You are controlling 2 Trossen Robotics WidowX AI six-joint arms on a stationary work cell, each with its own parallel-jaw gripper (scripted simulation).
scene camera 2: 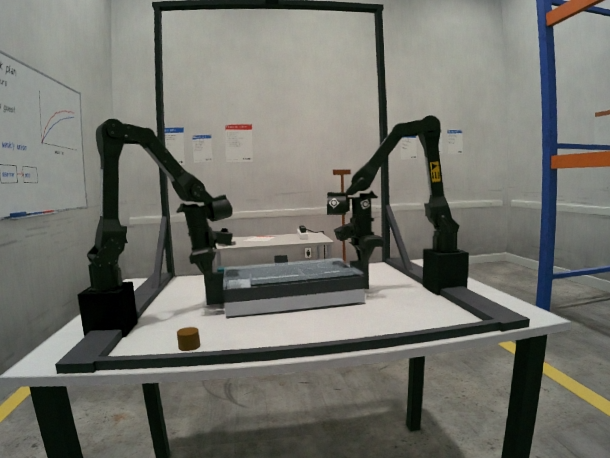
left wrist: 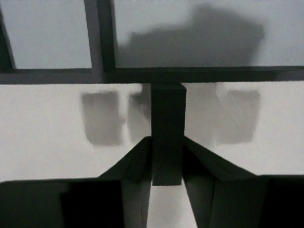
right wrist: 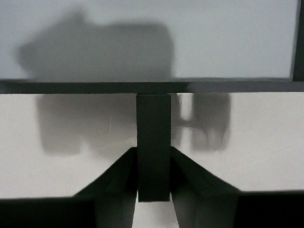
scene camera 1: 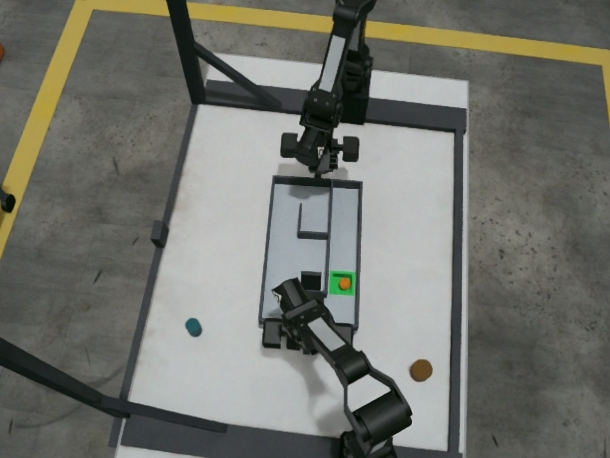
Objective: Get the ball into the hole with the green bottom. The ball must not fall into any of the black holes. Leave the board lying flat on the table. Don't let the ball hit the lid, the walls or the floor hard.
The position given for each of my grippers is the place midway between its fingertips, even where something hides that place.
Note:
In view: my left gripper (scene camera 1: 318, 165), my right gripper (scene camera 2: 210, 280) and a grey board (scene camera 2: 252, 289).
The grey board shows as well in the left wrist view (left wrist: 165, 52) and in the right wrist view (right wrist: 152, 56). My left gripper is seen too in scene camera 2 (scene camera 2: 362, 266) and in the left wrist view (left wrist: 164, 143). My right gripper also shows in the right wrist view (right wrist: 152, 153) and in scene camera 1 (scene camera 1: 307, 339).

